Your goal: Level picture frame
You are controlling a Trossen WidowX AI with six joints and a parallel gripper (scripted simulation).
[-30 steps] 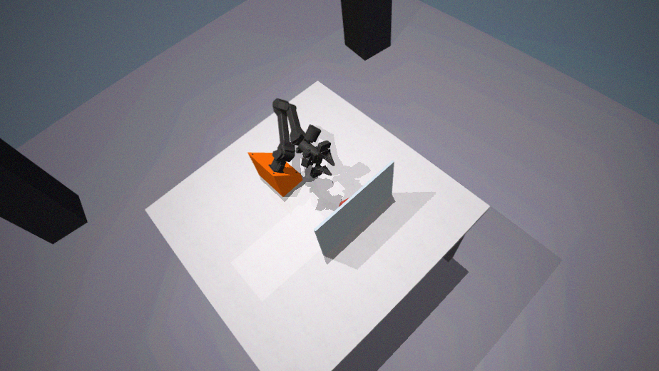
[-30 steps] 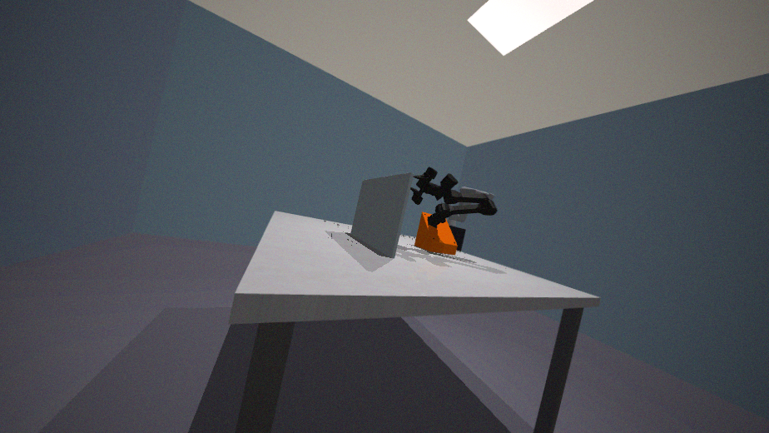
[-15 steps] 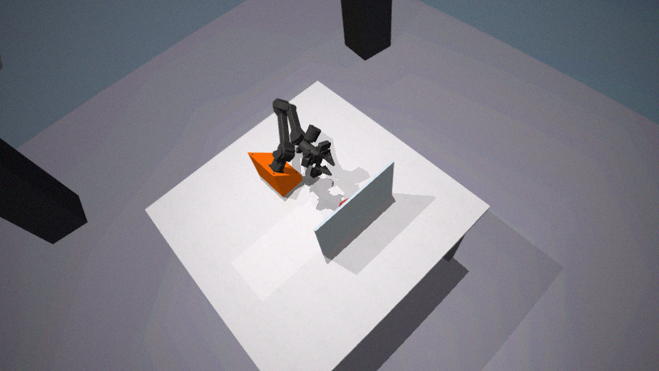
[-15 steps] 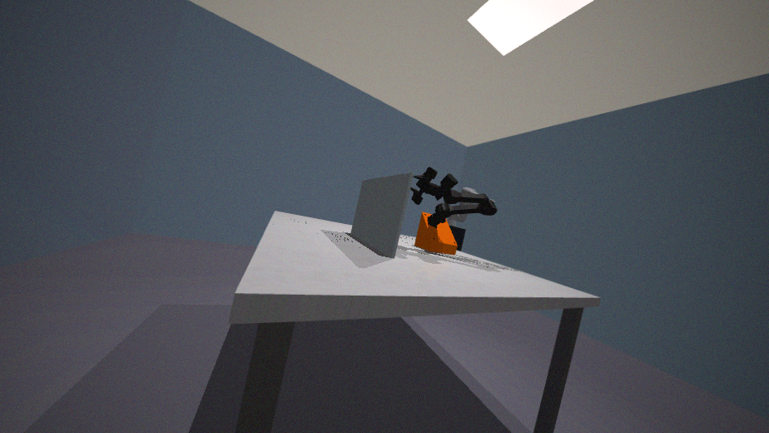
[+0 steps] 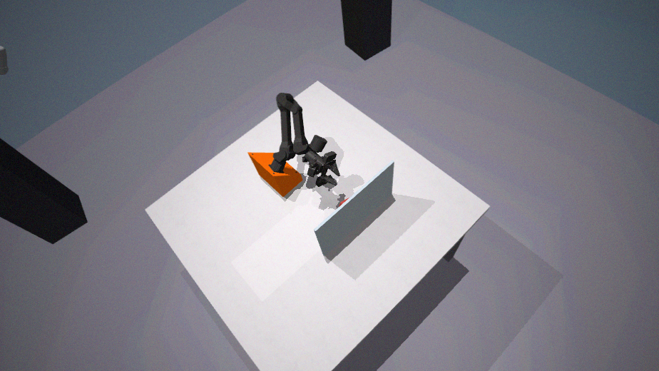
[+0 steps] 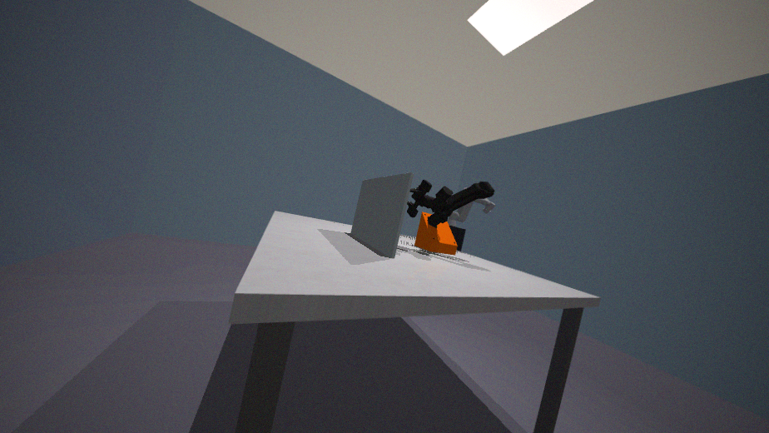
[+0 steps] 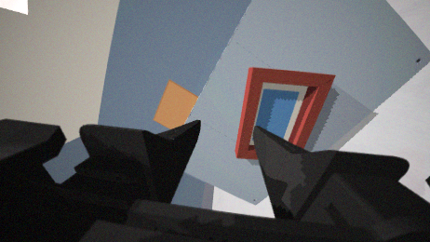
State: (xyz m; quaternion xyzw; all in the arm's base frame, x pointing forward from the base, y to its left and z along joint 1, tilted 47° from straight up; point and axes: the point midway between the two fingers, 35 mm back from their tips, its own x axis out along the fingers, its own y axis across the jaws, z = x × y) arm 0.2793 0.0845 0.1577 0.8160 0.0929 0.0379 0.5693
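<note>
The picture frame is 110 mm ahead of my gripper tip, 100 mm below it and 10 mm to the right of it. Round my gripper tip: wall panel 120 mm ahead, 100 mm below.
</note>
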